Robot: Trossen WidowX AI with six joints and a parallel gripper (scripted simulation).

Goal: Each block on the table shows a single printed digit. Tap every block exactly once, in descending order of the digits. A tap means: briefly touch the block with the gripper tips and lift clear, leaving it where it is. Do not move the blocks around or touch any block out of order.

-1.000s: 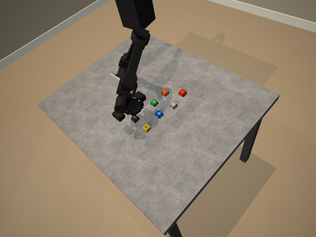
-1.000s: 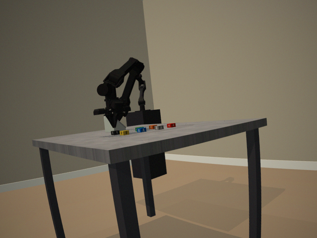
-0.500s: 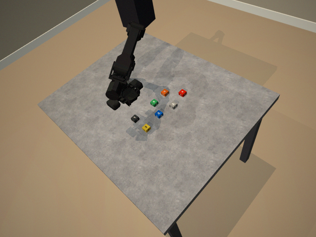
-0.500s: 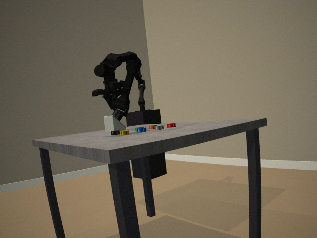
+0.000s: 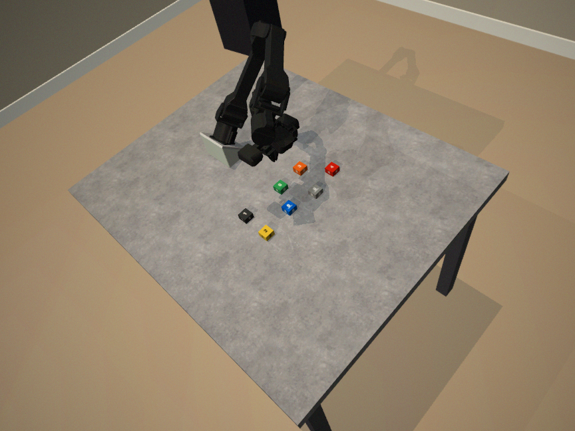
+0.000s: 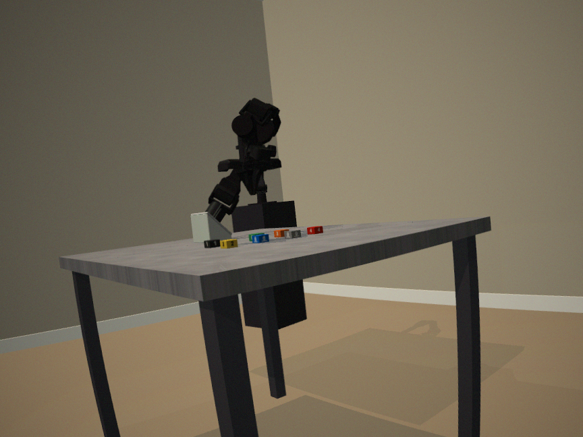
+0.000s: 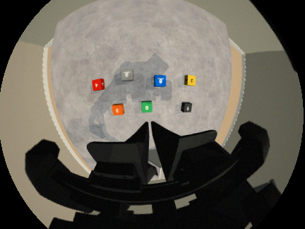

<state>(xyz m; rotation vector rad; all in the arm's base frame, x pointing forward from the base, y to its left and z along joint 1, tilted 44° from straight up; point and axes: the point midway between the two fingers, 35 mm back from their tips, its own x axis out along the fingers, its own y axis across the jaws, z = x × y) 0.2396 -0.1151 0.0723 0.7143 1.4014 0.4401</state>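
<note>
Now: gripper tip 120 mm above the green block. Round my gripper tip: blue block: 70 mm ahead, 50 mm to the right, 120 mm below; then grey block: 100 mm ahead, 40 mm to the left, 120 mm below; then orange block: 10 mm ahead, 90 mm to the left, 120 mm below.
</note>
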